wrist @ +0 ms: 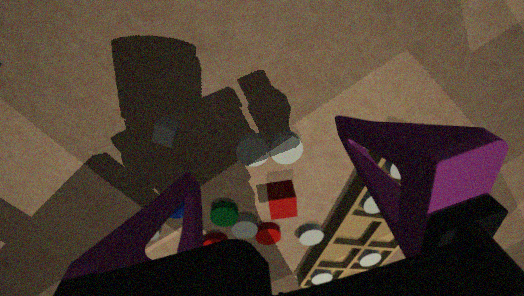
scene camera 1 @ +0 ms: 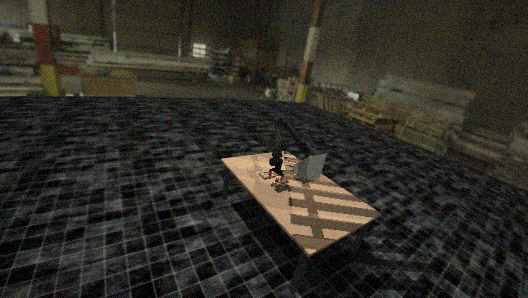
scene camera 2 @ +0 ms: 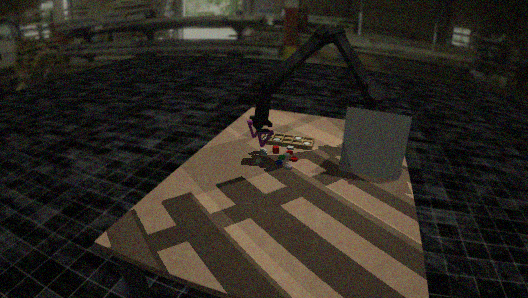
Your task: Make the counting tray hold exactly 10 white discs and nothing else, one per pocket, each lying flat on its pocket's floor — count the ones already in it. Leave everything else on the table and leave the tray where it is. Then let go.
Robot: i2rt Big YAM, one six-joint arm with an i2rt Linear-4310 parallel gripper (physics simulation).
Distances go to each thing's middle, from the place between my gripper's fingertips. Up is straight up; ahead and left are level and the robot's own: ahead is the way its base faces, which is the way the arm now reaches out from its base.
Labels:
The red cube (wrist: 282,200) lies 70 mm behind my hand, 40 mm to the right of it and 40 mm below it. The rest, counted from my hand: counting tray (wrist: 351,230): 110 mm behind, 150 mm to the right, 50 mm below.

